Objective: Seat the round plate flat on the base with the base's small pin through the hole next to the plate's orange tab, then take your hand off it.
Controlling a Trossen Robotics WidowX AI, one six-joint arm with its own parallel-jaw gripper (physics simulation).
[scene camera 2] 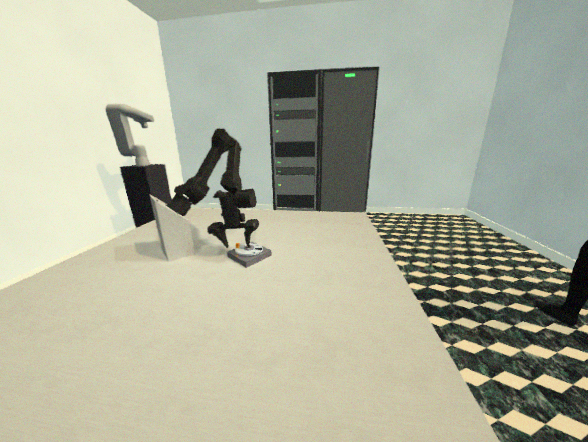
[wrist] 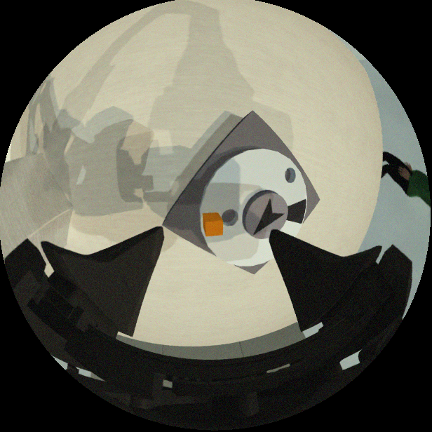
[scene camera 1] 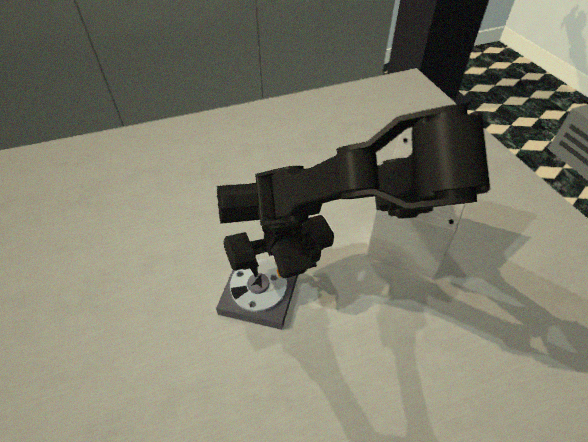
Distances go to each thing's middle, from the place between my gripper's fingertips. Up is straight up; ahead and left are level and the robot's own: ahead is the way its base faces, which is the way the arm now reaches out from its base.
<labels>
Right now my hand is 4 cm short of the round white plate (wrist: 231, 185), 1 cm to the right of it and 1 cm above it. From my hand the other things lie so: round hub (wrist: 265, 210): 4 cm ahead, 1 cm to the left, 1 cm below; then dark square base (scene camera 1: 275, 317): 4 cm ahead, 1 cm to the left, 3 cm below.
</labels>
